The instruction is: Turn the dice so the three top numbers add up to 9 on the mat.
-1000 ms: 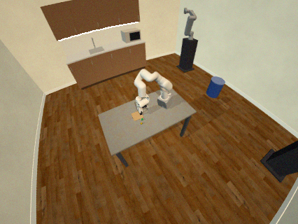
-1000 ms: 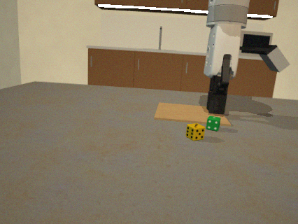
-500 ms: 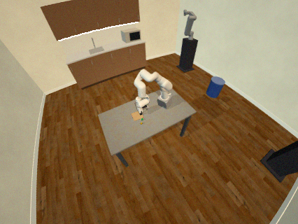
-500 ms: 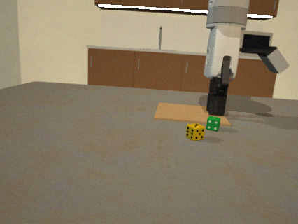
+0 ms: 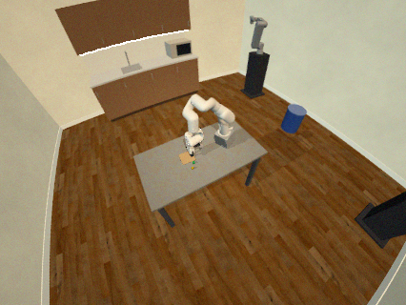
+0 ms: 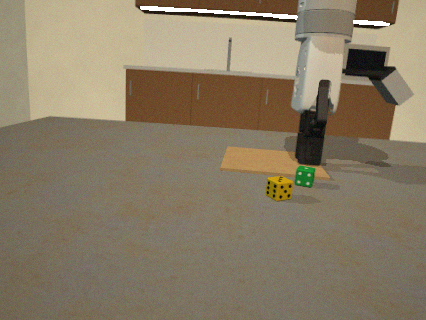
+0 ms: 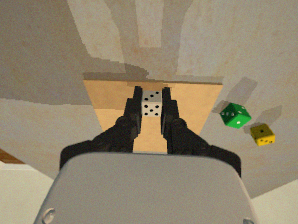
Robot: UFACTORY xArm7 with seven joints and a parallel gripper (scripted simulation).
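The white die lies 1 cm below my hand. The rest, counted from my hand: tan mat (5 cm ahead, 2 cm below); then green die (10 cm to the left, 2 cm below, 2 cm ahead); then yellow die (15 cm to the left, 6 cm ahead, 2 cm below).
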